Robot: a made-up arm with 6 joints. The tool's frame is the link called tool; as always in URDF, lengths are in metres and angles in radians. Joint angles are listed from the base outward. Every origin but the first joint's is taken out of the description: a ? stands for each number. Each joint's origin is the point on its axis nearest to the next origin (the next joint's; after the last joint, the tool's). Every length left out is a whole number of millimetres.
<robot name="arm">
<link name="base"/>
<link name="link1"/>
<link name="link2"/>
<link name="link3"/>
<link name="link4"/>
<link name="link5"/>
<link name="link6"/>
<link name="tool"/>
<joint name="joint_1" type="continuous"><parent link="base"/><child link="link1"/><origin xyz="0 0 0.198" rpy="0 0 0"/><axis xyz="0 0 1"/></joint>
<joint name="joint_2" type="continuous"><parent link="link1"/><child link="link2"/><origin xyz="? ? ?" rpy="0 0 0"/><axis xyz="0 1 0"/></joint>
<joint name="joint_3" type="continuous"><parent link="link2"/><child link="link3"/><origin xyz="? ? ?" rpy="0 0 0"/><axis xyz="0 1 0"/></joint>
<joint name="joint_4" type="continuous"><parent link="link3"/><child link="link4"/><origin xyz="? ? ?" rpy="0 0 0"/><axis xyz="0 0 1"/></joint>
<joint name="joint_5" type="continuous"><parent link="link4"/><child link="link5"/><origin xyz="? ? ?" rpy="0 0 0"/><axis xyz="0 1 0"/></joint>
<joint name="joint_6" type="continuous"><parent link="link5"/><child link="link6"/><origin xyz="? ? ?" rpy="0 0 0"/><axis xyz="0 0 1"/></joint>
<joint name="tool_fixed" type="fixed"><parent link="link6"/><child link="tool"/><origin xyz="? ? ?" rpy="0 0 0"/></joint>
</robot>
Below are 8 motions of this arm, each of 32 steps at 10 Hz.
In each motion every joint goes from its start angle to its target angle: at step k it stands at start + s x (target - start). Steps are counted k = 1, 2, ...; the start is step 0. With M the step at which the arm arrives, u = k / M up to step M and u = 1 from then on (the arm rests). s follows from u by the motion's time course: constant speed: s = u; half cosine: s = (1 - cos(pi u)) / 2; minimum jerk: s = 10 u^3 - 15 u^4 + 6 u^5.
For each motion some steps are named. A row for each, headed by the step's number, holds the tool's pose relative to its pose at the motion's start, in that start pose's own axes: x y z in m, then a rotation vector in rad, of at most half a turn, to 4 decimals.
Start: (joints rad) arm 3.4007 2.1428 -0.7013 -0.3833 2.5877 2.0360
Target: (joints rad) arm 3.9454 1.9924 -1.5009 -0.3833 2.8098 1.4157
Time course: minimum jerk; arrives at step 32
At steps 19, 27, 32:
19: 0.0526 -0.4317 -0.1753 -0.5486 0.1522 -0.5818
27: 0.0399 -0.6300 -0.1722 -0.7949 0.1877 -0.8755
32: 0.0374 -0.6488 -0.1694 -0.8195 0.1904 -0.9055

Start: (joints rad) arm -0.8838 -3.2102 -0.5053 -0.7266 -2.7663 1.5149
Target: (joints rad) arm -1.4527 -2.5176 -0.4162 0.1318 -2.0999 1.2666
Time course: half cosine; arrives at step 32
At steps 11, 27, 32:
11: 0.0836 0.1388 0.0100 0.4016 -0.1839 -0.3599
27: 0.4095 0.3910 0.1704 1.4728 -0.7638 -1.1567
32: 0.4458 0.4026 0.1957 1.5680 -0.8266 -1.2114

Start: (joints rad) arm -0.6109 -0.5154 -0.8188 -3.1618 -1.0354 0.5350
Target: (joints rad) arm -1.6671 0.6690 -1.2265 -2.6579 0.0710 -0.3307
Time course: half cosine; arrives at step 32
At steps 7, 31, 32:
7: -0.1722 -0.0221 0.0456 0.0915 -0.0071 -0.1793
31: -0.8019 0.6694 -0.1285 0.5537 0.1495 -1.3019
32: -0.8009 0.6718 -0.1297 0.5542 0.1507 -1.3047

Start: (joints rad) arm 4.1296 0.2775 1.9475 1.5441 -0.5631 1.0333
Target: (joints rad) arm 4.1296 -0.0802 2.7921 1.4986 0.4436 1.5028
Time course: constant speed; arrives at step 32
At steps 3, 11, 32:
3: -0.0314 -0.0227 -0.0243 0.1018 0.0145 0.0177
11: -0.1229 -0.0838 -0.1010 0.3810 0.0206 0.0810
32: -0.3951 -0.2177 -0.3731 1.1203 -0.1814 0.3415

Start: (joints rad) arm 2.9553 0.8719 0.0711 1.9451 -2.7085 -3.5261
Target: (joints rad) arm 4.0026 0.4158 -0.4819 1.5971 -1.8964 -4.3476
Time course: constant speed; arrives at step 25
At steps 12, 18, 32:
12: 0.4399 -0.0706 -0.1268 0.0965 -0.9367 -0.3361
18: 0.6202 -0.1802 -0.1028 0.1549 -1.3452 -0.4302
32: 0.7411 -0.3509 -0.0195 0.2022 -1.7473 -0.4571

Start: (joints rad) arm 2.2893 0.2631 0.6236 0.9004 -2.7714 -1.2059
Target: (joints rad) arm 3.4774 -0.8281 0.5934 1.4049 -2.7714 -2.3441
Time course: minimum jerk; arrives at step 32
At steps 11, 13, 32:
11: -0.1654 0.1065 0.1859 0.0885 0.3959 -0.4267
13: -0.1934 0.1574 0.2903 0.0951 0.5831 -0.6327
32: 0.3269 0.3029 0.8160 -0.3496 1.8960 -1.9229

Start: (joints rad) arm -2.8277 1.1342 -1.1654 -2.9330 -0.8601 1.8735
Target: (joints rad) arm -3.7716 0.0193 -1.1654 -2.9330 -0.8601 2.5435
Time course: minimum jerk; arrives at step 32
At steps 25, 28, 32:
25: -0.7119 -0.7325 -0.5263 0.7520 -0.3444 -0.4285
28: -0.7838 -0.7023 -0.5538 0.7597 -0.3904 -0.4697
32: -0.8037 -0.6922 -0.5610 0.7608 -0.4035 -0.4814

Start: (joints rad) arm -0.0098 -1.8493 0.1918 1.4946 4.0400 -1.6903
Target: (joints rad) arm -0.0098 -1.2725 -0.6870 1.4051 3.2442 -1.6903
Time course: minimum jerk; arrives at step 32
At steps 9, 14, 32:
9: 0.0545 -0.0086 -0.0104 0.1112 0.0321 0.0396
14: 0.1564 -0.0340 -0.0252 0.3064 0.0990 0.1040
32: 0.4253 -0.1462 -0.0411 0.7926 0.3237 0.2283

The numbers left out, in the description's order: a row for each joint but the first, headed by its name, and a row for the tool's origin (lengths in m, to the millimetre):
joint_2: 0 0.023 0
joint_3: 0 0 0.861
joint_4: 0 0 0.449
joint_5: 0 0 0
joint_6: 0 0 0.181
tool: 0 0 0

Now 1 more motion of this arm.
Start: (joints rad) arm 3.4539 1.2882 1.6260 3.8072 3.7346 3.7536
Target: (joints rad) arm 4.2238 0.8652 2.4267 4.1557 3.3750 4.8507
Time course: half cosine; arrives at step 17
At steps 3, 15, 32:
3: 0.0066 0.0306 0.0486 0.0421 0.0391 0.1120
15: -0.0775 0.1619 0.6297 0.5727 0.3139 1.5032
32: -0.0842 0.1577 0.6489 0.5932 0.3191 1.5558

